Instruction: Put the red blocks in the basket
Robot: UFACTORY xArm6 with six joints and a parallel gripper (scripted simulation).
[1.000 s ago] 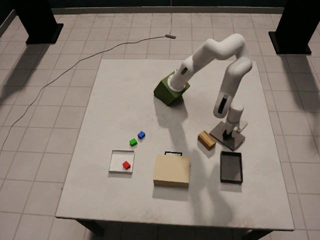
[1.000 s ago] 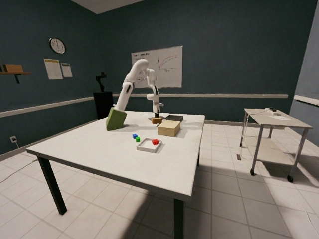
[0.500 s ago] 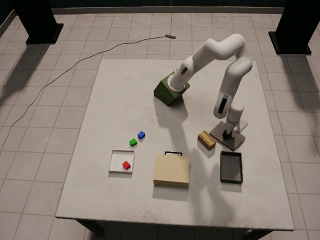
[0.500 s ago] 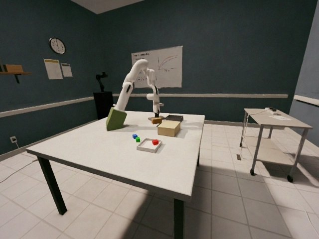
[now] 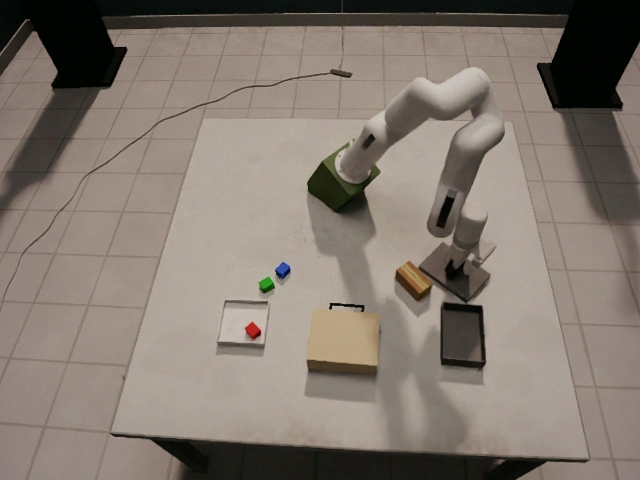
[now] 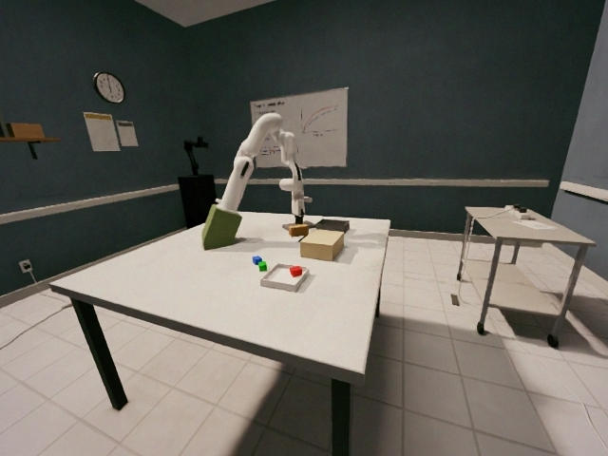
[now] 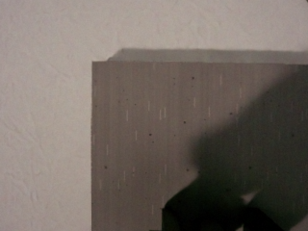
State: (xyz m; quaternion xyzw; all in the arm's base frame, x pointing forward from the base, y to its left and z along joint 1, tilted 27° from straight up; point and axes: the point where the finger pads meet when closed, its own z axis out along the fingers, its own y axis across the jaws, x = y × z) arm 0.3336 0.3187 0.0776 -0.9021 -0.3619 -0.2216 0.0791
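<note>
The grey metal lid lies 30 mm below my hand. From my hand the other things lie so: blue block (560 mm to the right, 30 mm below); light wooden cabinet (250 mm ahead, 360 mm to the right); drawer (240 mm ahead, 360 mm to the right).
</note>
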